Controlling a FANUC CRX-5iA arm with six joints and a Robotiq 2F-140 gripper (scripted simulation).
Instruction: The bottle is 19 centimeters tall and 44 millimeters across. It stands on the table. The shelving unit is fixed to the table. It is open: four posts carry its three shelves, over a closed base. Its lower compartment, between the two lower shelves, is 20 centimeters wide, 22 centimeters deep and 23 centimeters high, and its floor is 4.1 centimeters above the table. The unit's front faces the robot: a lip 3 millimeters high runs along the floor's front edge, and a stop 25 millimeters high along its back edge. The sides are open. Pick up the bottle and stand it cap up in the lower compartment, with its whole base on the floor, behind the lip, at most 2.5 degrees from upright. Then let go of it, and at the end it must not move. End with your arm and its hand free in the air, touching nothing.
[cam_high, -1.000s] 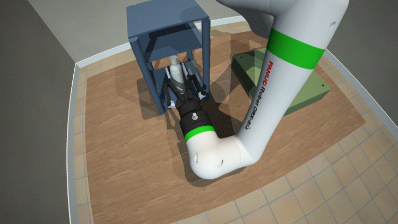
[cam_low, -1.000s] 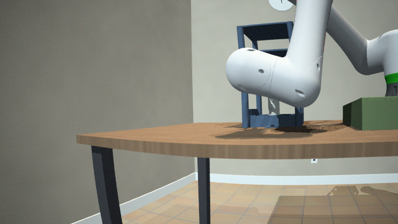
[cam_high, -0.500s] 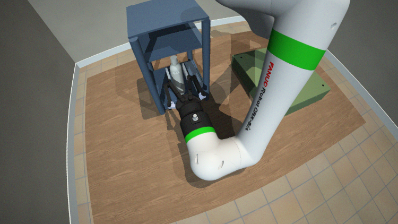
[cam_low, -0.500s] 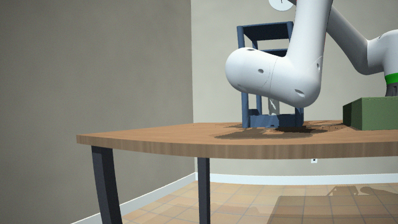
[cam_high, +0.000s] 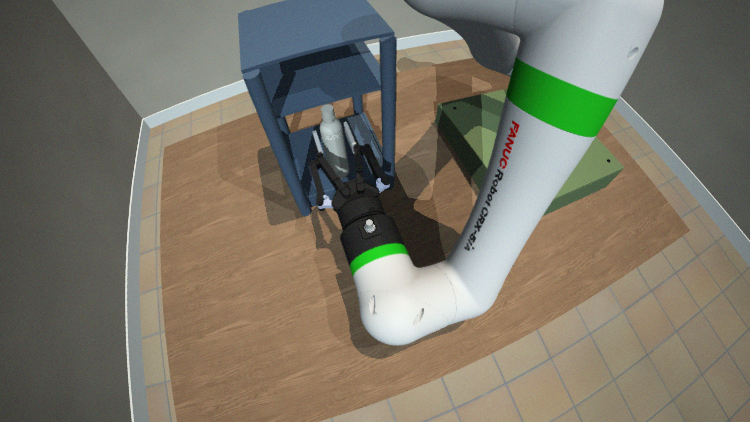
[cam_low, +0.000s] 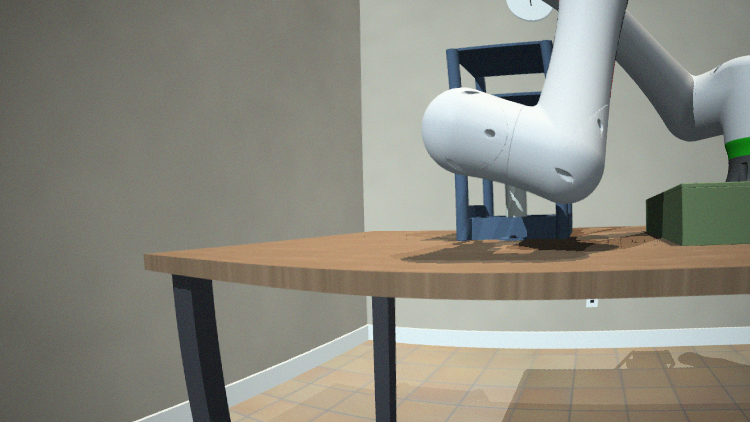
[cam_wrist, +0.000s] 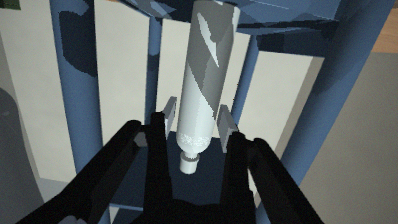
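Now: the blue shelving unit 7 cm to the right of my hand, 4 cm above it and 1 cm ahead of it.
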